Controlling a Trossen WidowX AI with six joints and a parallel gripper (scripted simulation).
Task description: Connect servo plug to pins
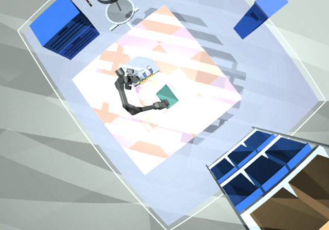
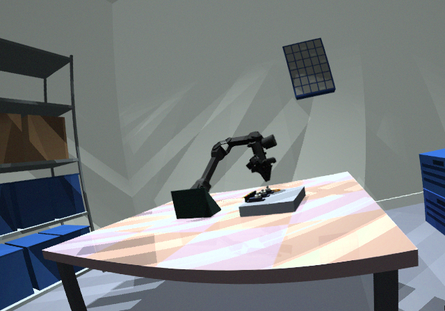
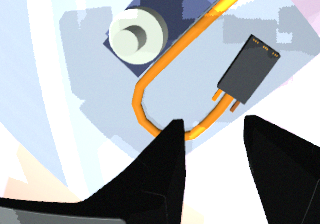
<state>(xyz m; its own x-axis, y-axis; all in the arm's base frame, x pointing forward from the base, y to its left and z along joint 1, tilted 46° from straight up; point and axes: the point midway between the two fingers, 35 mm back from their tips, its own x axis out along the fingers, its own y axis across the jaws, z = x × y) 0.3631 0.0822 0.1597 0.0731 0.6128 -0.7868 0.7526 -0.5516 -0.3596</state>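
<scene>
My gripper tip is now 180 mm to the left of the red band, 50 mm past it and 30 mm above it. Also, from my gripper tip: grey holder: 120 mm to the right, 110 mm ahead, 80 mm below; then white dot: 170 mm to the right, 50 mm behind, 30 mm below.
</scene>
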